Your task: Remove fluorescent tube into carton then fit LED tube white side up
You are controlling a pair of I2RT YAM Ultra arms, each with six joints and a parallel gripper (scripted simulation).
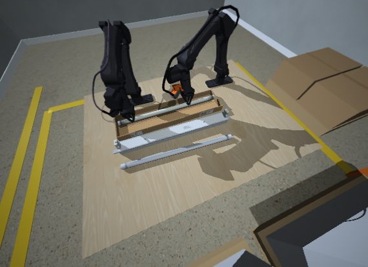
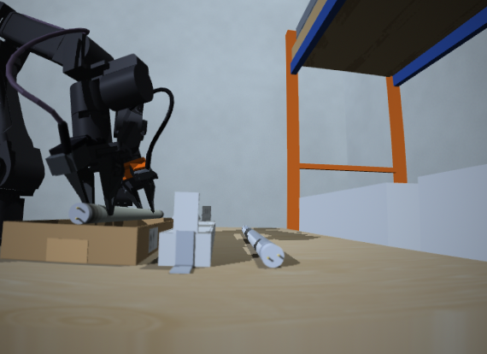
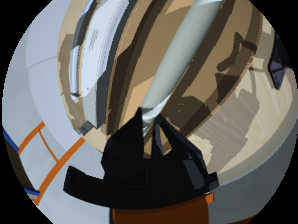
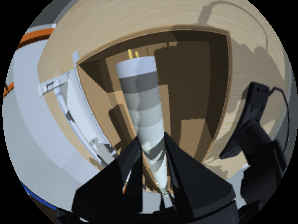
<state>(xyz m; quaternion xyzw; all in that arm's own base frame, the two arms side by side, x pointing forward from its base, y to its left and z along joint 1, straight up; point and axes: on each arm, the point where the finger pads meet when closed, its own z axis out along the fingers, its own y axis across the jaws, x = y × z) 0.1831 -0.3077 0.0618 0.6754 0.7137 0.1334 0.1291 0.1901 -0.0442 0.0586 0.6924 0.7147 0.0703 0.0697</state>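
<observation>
Now: the brown carton 1 cm ahead of my left hand, 12 cm to the right of it and 4 cm below it. From my left hand the other things lie so: white fixture (15 cm ahead, 12 cm to the right, 1 cm below); then LED tube (26 cm ahead, 14 cm to the right, 5 cm below); then old fluorescent tube (1 cm ahead, 12 cm to the right, 1 cm below).
</observation>
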